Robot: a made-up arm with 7 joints. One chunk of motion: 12 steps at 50 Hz.
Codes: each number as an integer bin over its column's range. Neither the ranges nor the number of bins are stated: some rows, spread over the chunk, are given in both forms.
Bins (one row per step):
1: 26 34 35 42 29 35
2: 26 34 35 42 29 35
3: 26 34 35 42 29 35
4: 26 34 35 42 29 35
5: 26 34 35 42 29 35
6: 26 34 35 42 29 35
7: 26 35 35 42 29 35
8: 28 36 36 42 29 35
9: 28 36 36 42 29 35
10: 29 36 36 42 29 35
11: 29 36 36 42 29 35
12: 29 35 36 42 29 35
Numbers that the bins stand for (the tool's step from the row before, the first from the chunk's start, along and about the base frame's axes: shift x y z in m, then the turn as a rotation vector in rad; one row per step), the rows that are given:
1: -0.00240 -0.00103 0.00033 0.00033 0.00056 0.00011
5: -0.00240 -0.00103 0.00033 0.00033 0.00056 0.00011
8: 0.00011 0.00214 0.00186 0.00033 0.00056 0.00011
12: 0.00137 0.00056 0.00186 0.00033 0.00056 0.00011
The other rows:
2: -0.00240 -0.00103 0.00033 0.00033 0.00056 0.00011
3: -0.00240 -0.00103 0.00033 0.00033 0.00056 0.00011
4: -0.00240 -0.00103 0.00033 0.00033 0.00056 0.00011
6: -0.00240 -0.00103 0.00033 0.00033 0.00056 0.00011
7: -0.00240 0.00056 0.00033 0.00033 0.00056 0.00011
9: 0.00011 0.00214 0.00186 0.00033 0.00056 0.00011
10: 0.00137 0.00214 0.00186 0.00033 0.00056 0.00011
11: 0.00137 0.00214 0.00186 0.00033 0.00056 0.00011

